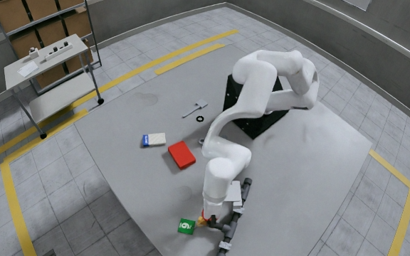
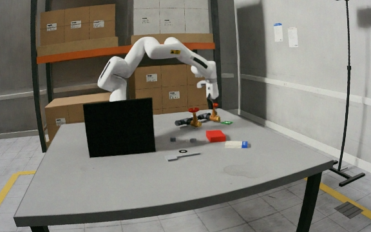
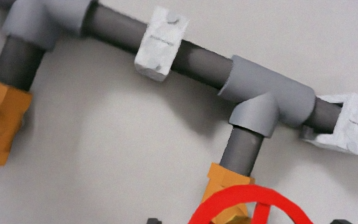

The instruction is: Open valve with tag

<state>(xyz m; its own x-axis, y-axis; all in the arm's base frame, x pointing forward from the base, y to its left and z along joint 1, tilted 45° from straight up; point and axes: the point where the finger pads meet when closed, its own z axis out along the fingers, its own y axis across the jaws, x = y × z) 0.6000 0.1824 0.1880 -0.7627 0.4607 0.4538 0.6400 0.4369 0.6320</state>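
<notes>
The green tag lies 11 cm below my hand, 7 cm ahead of it and 3 cm to the right of it. Also, from my hand: grey nut (32 cm to the right, 23 cm behind, 11 cm below); then white-and-blue box (47 cm to the right, 11 cm below, 5 cm behind); then red block (32 cm to the right, 11 cm behind, 10 cm below).
</notes>
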